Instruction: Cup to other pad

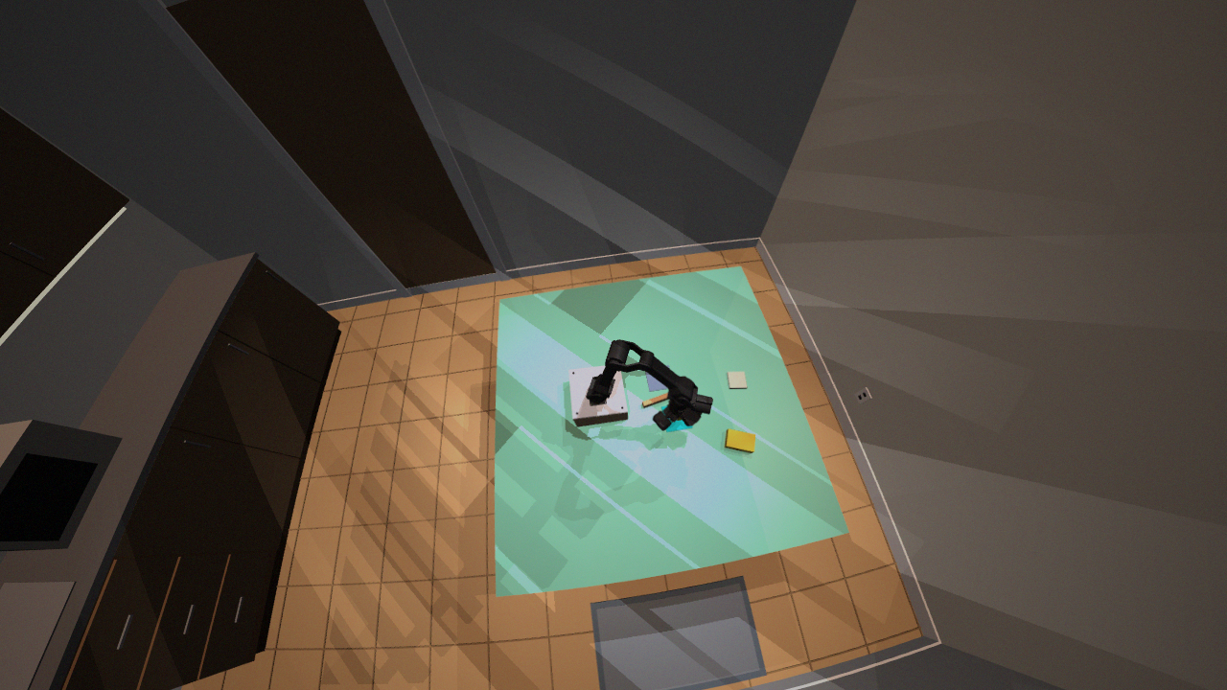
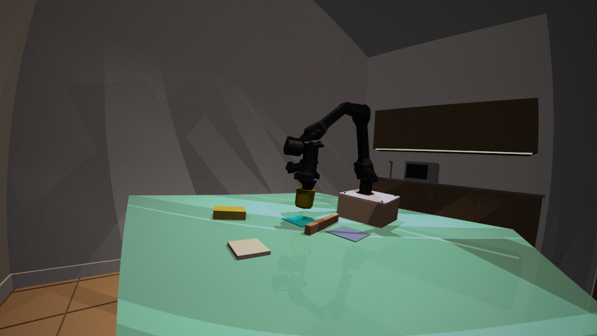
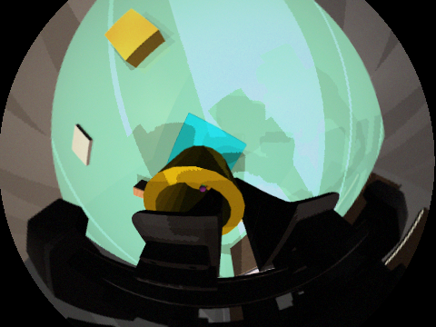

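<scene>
The teal pad is 3 cm ahead of my gripper tip, 1 cm to the left of it and 9 cm below it. Round my gripper tip: grey-blue pad (20 cm to the left, 9 cm below); wooden bar (1 cm ahead, 10 cm to the left, 8 cm below); yellow cup (2 cm ahead, 1 cm to the left).
</scene>
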